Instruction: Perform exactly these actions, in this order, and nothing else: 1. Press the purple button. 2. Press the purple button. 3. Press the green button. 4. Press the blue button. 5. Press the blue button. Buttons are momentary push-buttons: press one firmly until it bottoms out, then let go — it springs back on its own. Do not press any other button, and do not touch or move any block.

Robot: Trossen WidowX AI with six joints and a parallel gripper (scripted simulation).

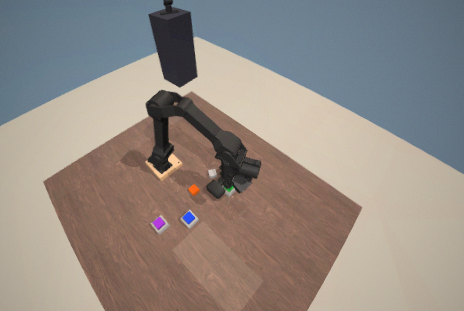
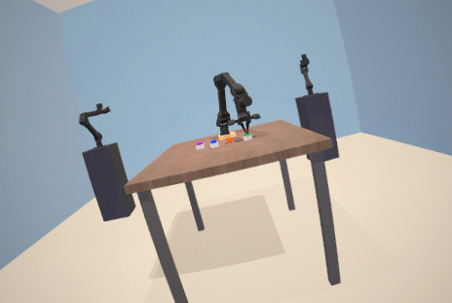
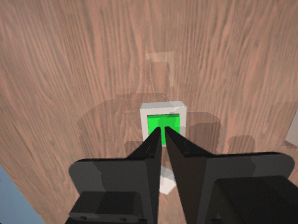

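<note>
The green button lies 10 mm below my gripper tip. Also, from my gripper tip: orange block (110 mm behind, 100 mm to the right, 20 mm below); then grey block (100 mm behind, 20 mm below, 10 mm to the left); then blue button (200 mm to the right, 40 mm behind).
</note>
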